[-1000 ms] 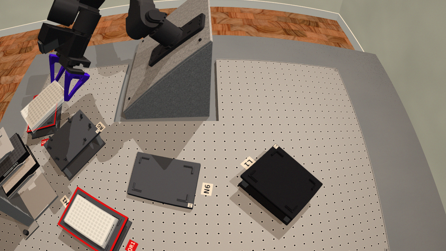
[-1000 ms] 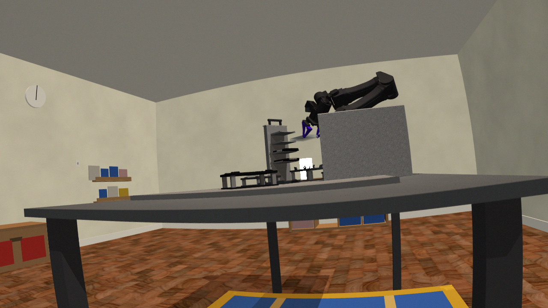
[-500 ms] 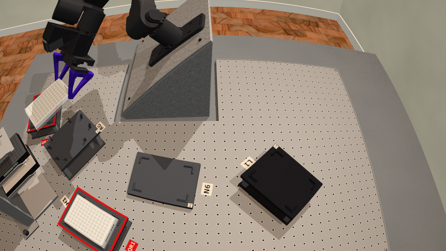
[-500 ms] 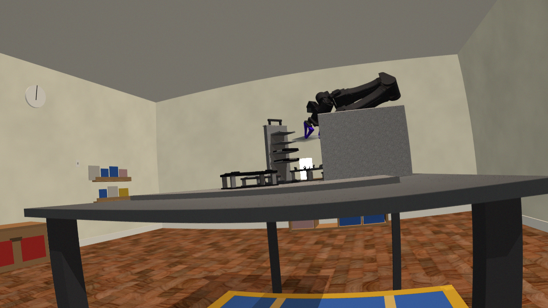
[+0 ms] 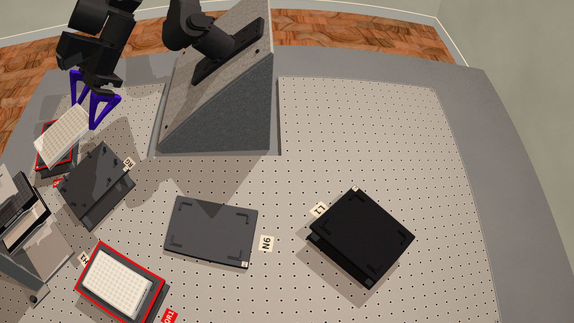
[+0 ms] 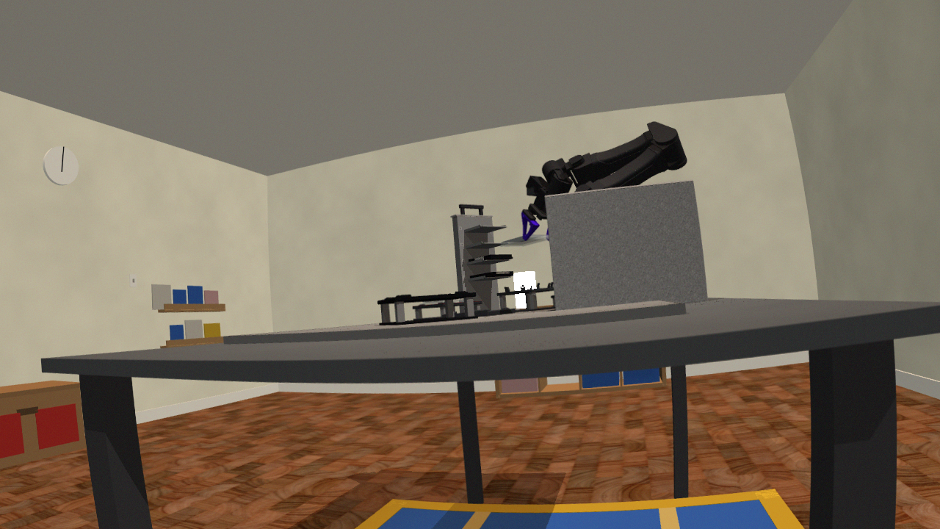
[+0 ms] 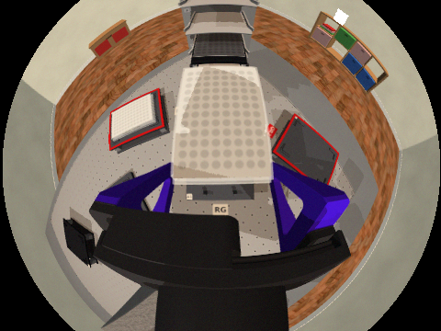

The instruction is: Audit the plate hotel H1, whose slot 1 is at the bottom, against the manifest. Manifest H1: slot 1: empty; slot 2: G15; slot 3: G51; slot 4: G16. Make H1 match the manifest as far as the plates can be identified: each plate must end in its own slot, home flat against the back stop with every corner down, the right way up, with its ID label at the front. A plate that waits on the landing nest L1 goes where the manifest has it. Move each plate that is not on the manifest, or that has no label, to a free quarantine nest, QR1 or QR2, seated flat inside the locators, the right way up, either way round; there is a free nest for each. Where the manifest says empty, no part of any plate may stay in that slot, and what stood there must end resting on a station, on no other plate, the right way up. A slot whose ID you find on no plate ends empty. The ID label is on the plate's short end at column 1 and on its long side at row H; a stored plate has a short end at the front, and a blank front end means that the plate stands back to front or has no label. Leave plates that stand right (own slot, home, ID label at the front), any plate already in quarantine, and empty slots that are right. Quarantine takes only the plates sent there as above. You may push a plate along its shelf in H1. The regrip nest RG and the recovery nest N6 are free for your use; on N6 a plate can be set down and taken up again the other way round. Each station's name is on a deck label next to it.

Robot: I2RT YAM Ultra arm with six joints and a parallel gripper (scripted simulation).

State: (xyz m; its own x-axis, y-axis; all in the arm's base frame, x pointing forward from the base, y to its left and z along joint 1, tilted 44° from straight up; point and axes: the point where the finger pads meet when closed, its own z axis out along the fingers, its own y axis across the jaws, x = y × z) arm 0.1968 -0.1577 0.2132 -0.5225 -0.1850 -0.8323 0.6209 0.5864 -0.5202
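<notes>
The regrip nest RG is 150 mm below my hand, 40 mm ahead of it and 30 mm to the right of it. Also, from my hand: plate hotel H1: 250 mm ahead, 190 mm to the right, 40 mm below; then quarantine nest QR2: 200 mm to the right, 170 mm below, 80 mm behind; then quarantine nest QR1: 260 mm ahead, 170 mm below, 70 mm to the left.
</notes>
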